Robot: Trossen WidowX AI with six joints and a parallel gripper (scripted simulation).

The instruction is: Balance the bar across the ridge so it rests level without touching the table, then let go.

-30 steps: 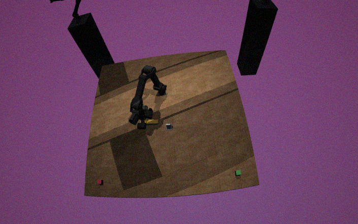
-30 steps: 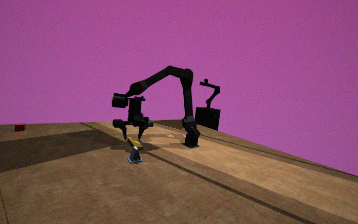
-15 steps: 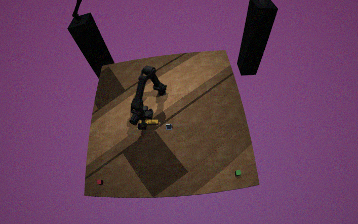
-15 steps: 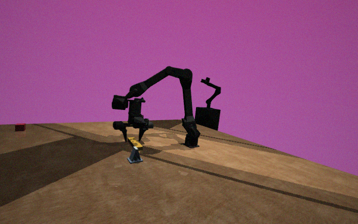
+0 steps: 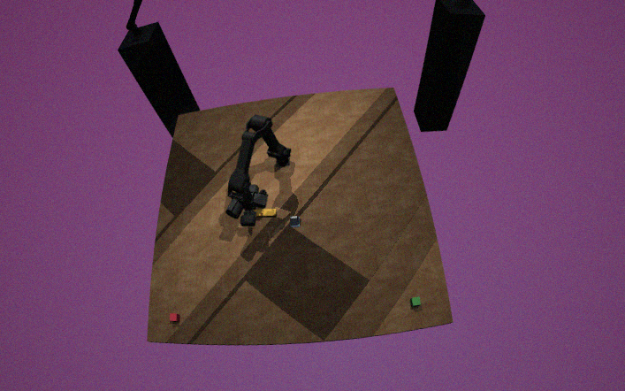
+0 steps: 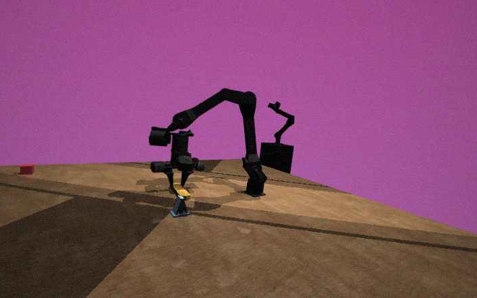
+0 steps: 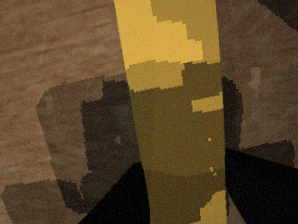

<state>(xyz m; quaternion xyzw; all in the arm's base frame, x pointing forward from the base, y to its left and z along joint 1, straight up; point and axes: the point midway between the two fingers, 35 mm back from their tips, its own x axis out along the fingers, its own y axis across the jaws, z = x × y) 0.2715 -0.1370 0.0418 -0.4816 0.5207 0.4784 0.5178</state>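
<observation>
Right now the dark blue ridge is 60 mm ahead of my gripper tip, 180 mm to the left of it and 20 mm above it. Round my gripper tip: yellow bar 30 mm to the left; green cube 470 mm ahead, 640 mm to the left, 10 mm above; red cube 470 mm ahead, 360 mm to the right, 10 mm above.
</observation>
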